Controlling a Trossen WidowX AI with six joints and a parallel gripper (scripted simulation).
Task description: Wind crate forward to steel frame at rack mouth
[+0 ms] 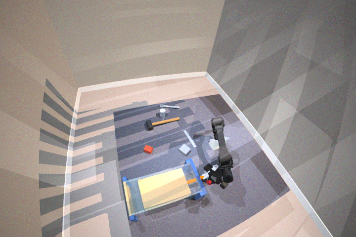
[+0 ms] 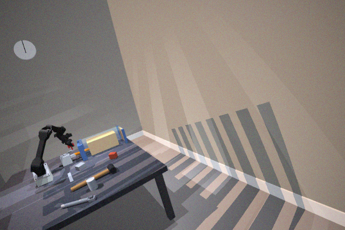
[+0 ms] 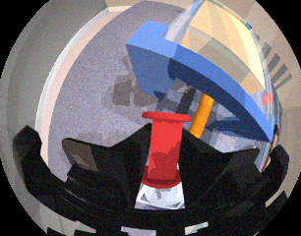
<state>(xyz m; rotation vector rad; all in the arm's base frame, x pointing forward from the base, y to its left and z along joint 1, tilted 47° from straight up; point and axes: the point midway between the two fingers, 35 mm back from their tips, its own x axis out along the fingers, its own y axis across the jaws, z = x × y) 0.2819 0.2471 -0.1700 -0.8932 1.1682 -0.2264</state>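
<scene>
My gripper tip is now 5 cm past the winch handle, 2 cm to the left of it and 3 cm above it. From my gripper tip the other things lie so: red knob (2 cm behind); blue frame (6 cm ahead, 7 cm to the right, 3 cm below); winch (12 cm behind, 7 cm to the right, 10 cm below).
</scene>
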